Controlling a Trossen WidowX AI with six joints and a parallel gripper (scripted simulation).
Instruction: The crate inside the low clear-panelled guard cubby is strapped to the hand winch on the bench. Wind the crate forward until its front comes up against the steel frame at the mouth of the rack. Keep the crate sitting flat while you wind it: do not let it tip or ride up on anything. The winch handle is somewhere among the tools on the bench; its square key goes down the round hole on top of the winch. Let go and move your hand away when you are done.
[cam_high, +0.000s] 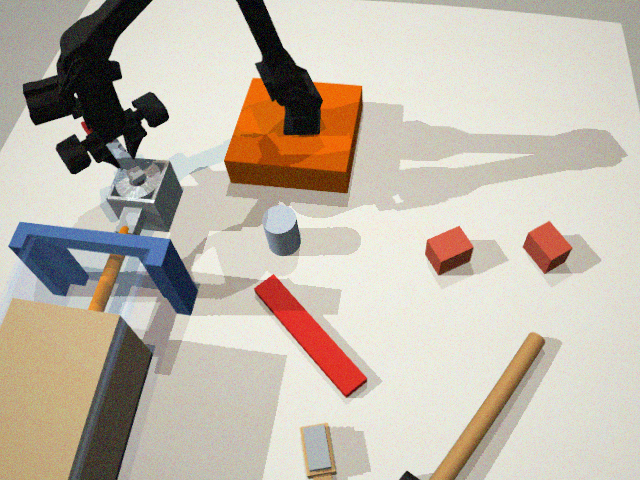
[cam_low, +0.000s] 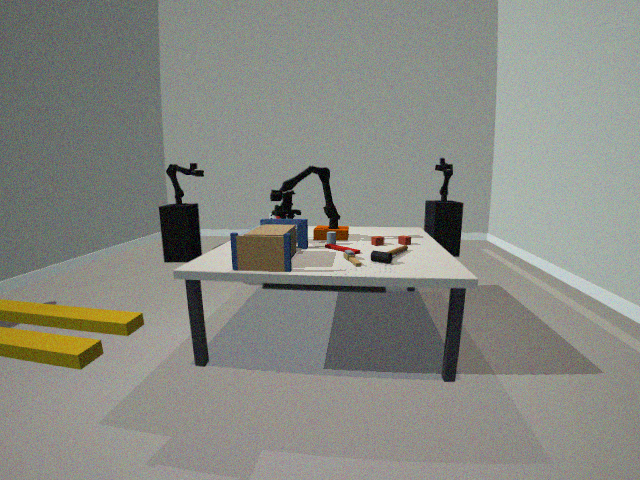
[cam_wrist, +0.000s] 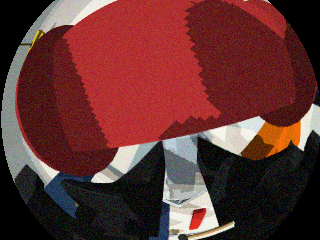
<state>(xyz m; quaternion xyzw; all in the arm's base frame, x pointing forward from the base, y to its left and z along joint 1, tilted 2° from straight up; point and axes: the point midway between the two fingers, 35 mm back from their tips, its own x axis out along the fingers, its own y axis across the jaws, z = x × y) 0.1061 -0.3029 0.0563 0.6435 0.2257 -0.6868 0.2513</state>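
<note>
Right now my gripper tip is 20 mm below the winch handle, 10 mm to the left of it and 10 mm past it. From my gripper tip the other things lie so: red knob (50 mm above, 40 mm behind, 30 mm to the right); then flat red bar (320 mm to the left, 280 mm ahead, 80 mm below); then grey winch (60 mm below, 20 mm to the left, 20 mm ahead).
</note>
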